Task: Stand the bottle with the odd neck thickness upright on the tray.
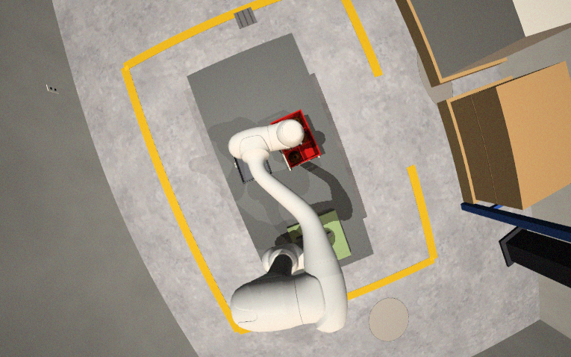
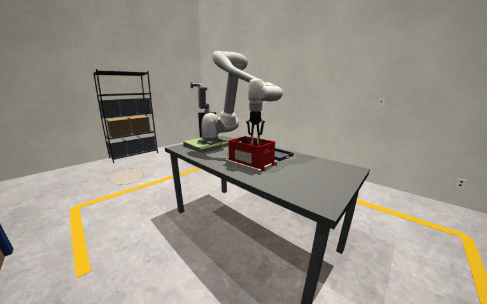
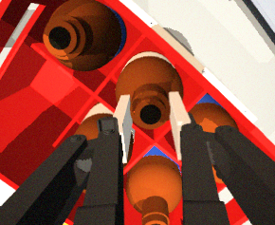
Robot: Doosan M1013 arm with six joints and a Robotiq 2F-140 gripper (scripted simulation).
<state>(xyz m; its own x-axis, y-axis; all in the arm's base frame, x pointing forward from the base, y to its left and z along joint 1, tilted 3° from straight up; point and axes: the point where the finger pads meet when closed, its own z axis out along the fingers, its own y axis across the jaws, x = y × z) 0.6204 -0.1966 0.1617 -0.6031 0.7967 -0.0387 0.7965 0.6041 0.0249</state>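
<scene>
My gripper is now 10 mm past the red crate, 40 mm to the left of it and 90 mm above it. The rest, counted from my hand: dark grey tray: 50 mm ahead, 260 mm to the left, 160 mm below.
</scene>
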